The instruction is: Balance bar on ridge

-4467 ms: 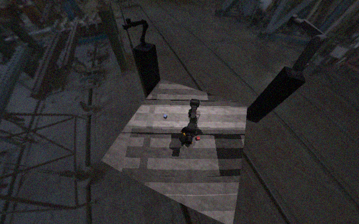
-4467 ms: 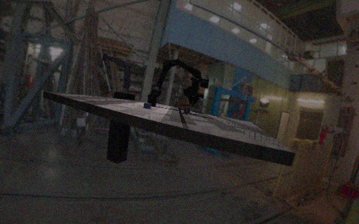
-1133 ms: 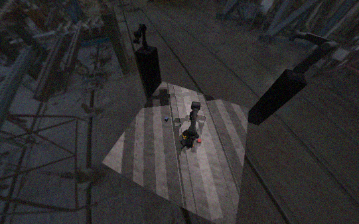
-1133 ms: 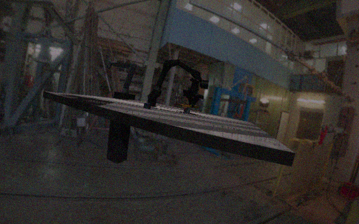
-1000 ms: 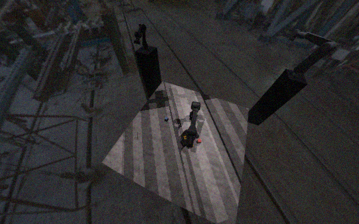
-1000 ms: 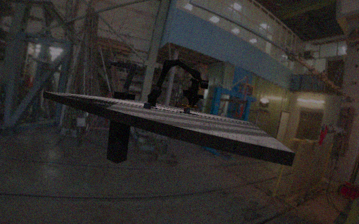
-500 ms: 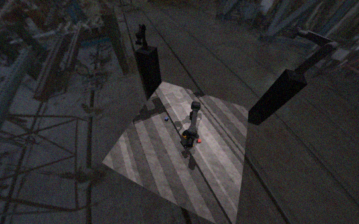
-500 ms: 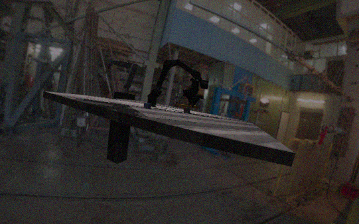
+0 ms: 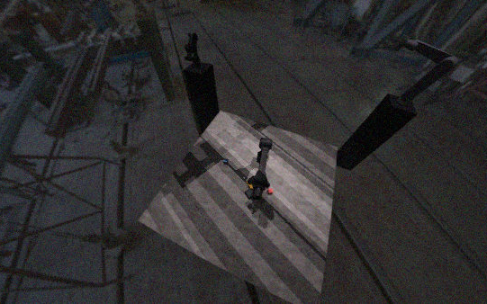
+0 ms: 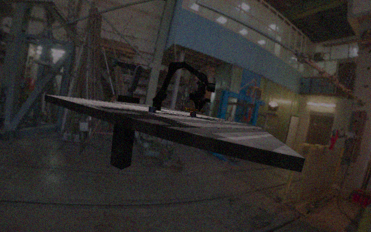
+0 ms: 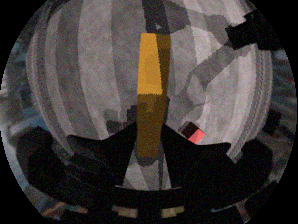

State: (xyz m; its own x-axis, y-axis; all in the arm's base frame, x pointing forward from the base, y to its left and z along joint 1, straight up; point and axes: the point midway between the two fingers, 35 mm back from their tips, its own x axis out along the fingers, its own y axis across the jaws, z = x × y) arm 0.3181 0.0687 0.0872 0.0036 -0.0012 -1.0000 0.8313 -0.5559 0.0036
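The bar is 2 cm to the right of my gripper tip and 2 cm behind it. Round my gripper tip: small blue block 35 cm to the right, 18 cm behind, 4 cm below; then small red block 9 cm to the left, 7 cm behind, 4 cm below.
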